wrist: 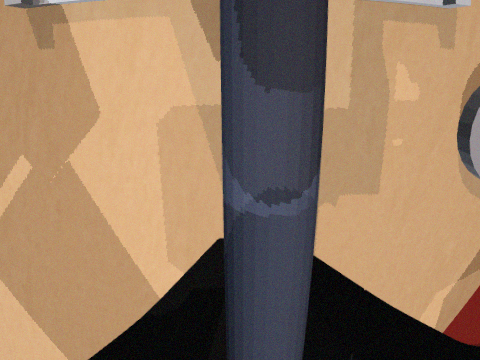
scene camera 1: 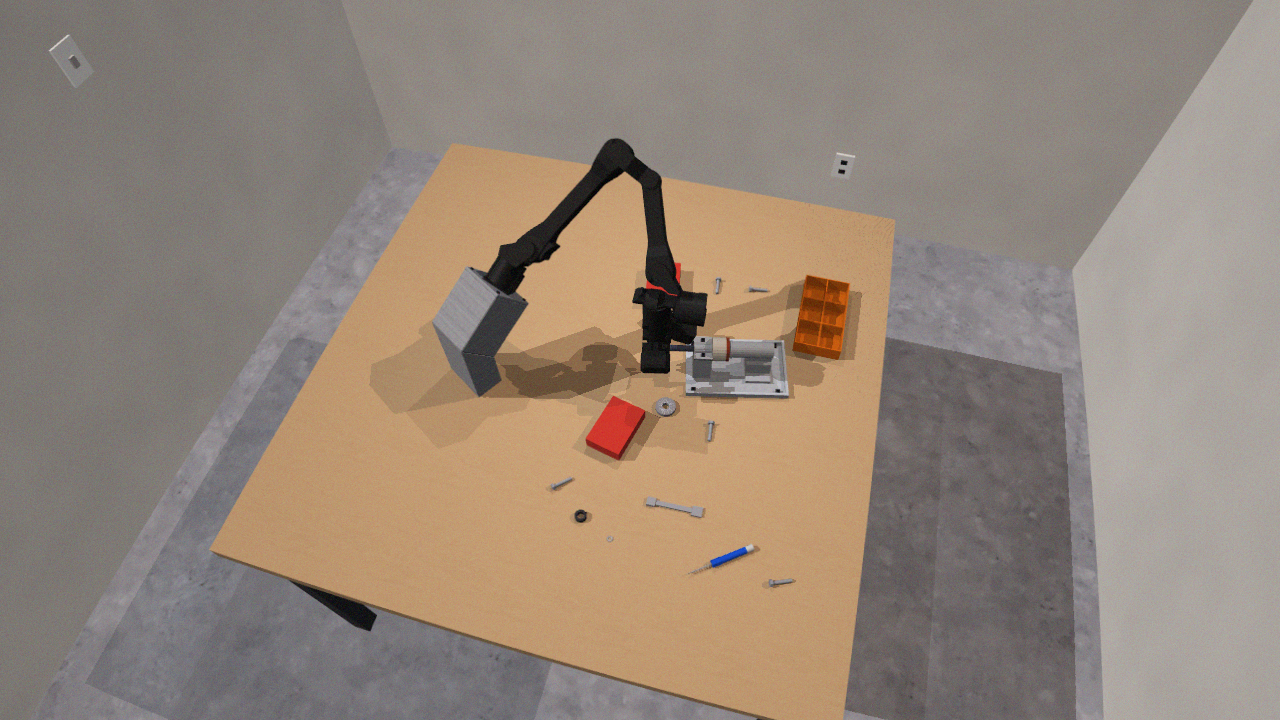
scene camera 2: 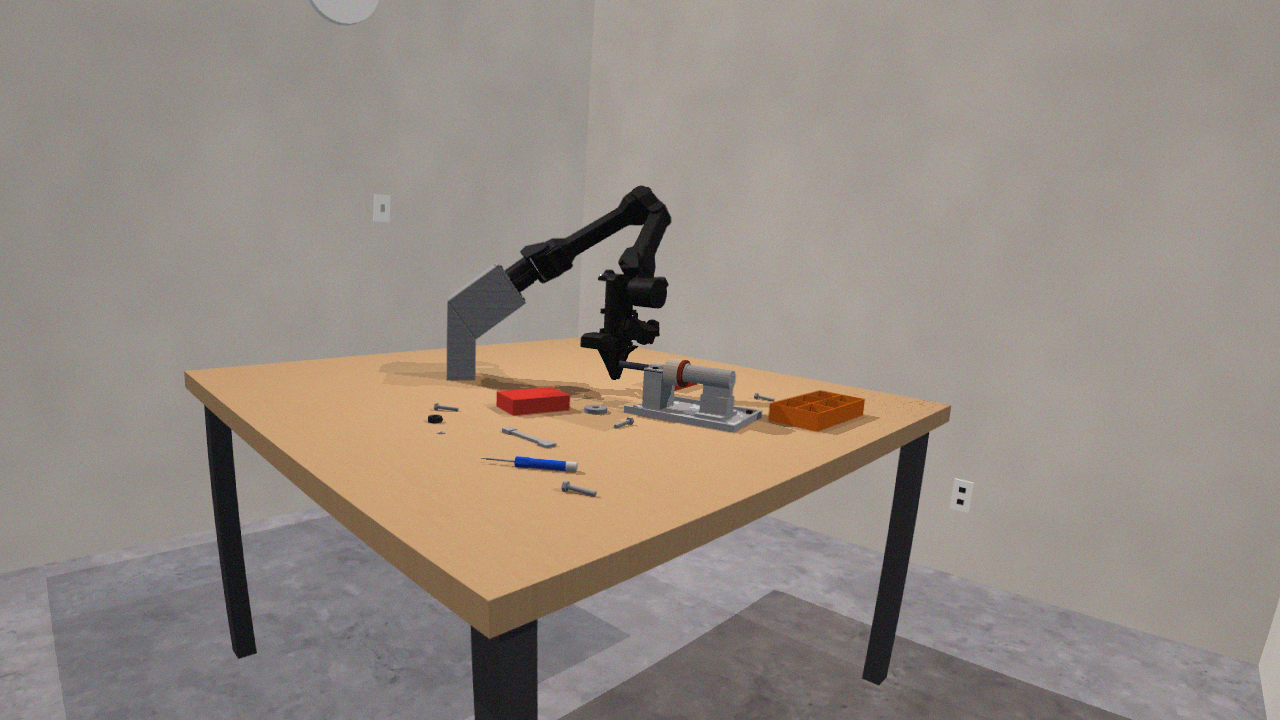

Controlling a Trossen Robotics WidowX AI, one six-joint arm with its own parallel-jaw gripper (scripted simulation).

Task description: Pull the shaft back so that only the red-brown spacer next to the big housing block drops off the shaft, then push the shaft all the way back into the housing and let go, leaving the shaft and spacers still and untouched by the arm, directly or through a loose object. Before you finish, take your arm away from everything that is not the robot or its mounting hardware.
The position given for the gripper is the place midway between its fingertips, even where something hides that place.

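Visible: the gripper (scene camera 2: 615,379), (wrist: 251,253) and (scene camera 1: 656,356). Also visible: a shaft (wrist: 273,67) and a red block (scene camera 1: 618,423).
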